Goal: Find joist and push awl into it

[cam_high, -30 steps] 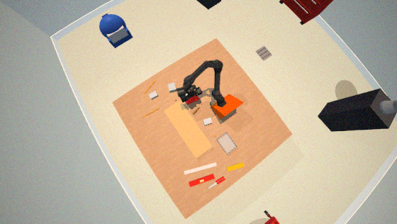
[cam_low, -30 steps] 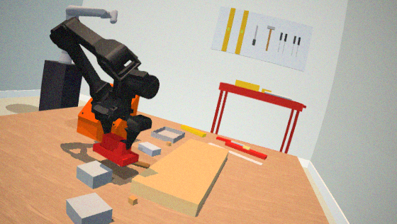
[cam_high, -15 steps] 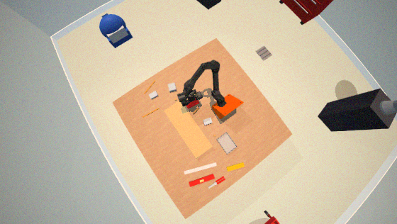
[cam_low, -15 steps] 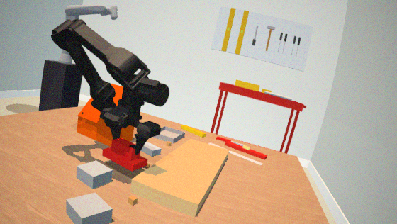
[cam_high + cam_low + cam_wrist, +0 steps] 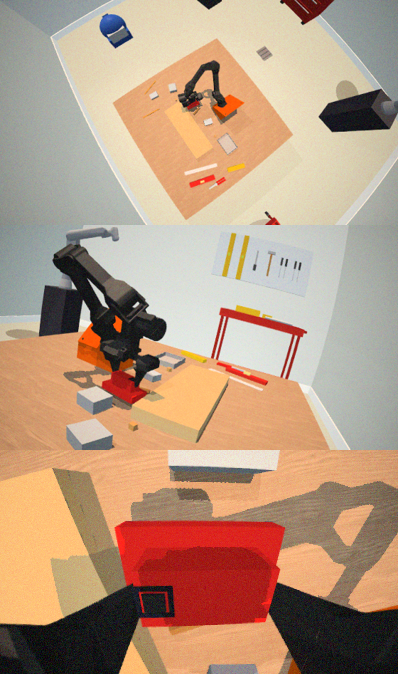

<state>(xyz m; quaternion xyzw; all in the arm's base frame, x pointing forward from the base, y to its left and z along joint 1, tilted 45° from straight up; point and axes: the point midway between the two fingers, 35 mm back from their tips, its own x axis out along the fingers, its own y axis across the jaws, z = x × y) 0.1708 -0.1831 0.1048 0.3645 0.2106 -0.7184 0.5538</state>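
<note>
Right now my gripper tip is 10 mm to the left of the stud finder, 10 mm below it and 10 mm short of it. From my gripper tip the other things lie so: white strip (490 mm to the left, 350 mm ahead, 50 mm below); awl (70 mm to the left, 50 mm below, 20 mm behind); grey tray (490 mm to the left, 40 mm below, 10 mm ahead).
</note>
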